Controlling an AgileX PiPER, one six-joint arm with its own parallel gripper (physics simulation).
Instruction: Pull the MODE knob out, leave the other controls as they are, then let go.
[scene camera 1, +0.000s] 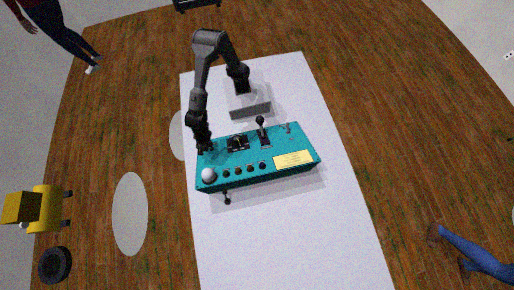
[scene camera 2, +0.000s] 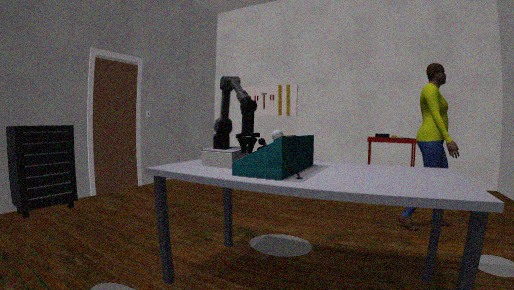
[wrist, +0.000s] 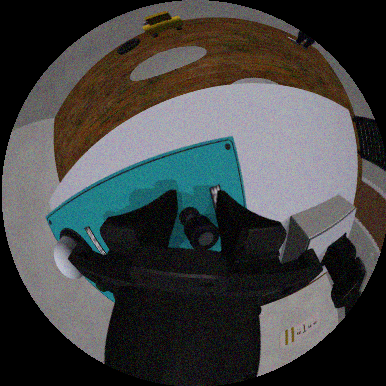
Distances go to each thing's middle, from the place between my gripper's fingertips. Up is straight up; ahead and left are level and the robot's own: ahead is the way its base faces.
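Here is the mode knob (wrist: 202, 234), with my hand 1 cm short of it and 2 cm to the right of it; going by their middles, the knob is the nearest to my hand of the things named here. The teal control box (scene camera 1: 280, 154) is 9 cm ahead of my hand and 20 cm to the left of it.
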